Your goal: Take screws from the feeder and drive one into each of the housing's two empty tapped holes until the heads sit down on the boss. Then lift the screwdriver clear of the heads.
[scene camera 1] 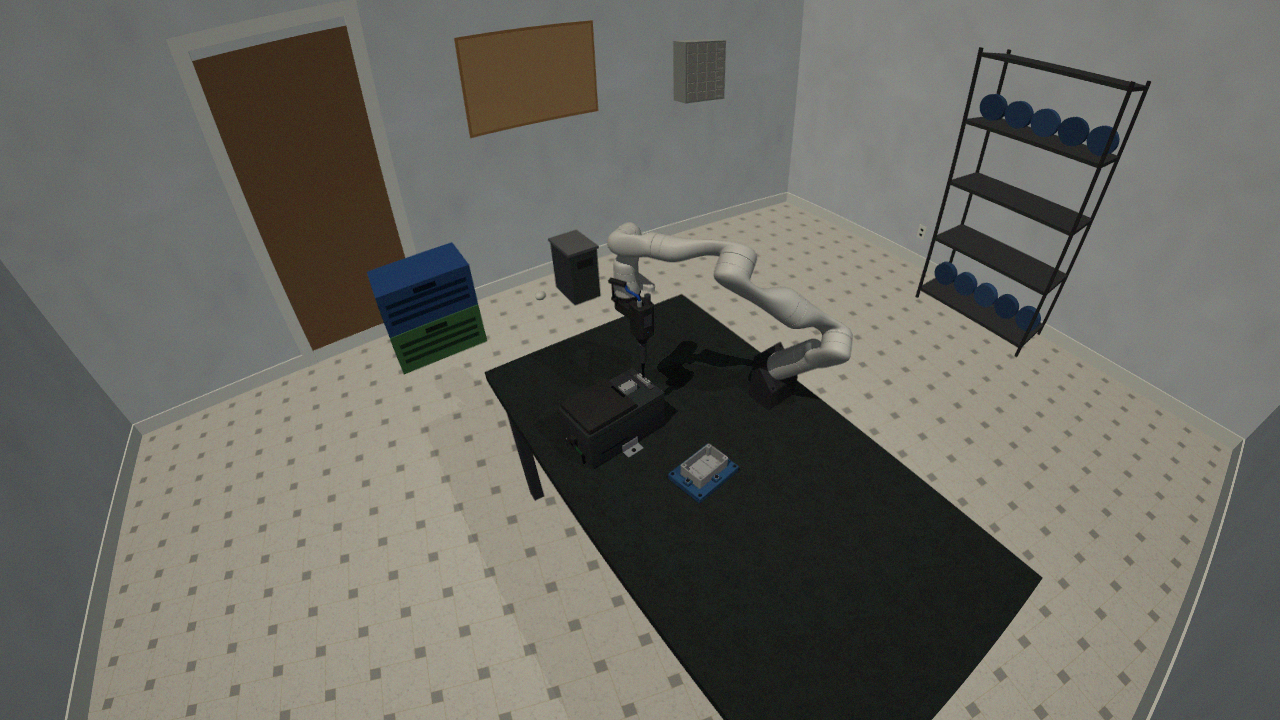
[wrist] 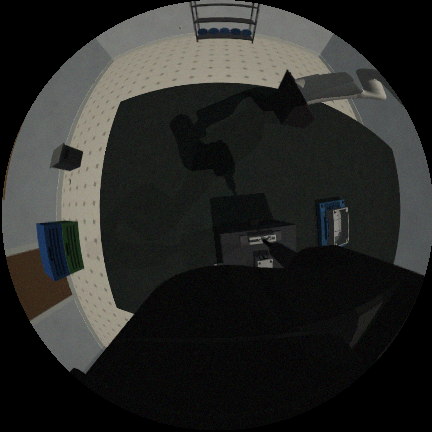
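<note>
The dark screw feeder stands on the table, with a pale slotted strip and a pale block at its arm-side end. My screwdriver points down with its thin tip at the pale strip. Whether the tip touches the strip or carries a screw is too small and dark to tell. The light grey housing, an open-topped box, sits on a blue plate apart from the feeder. Its tapped holes and any screw heads cannot be made out.
The arm's base stands at the far long edge of the black table. A small pale bracket is beside the feeder. Blue and green crates and a grey bin stand on the floor.
</note>
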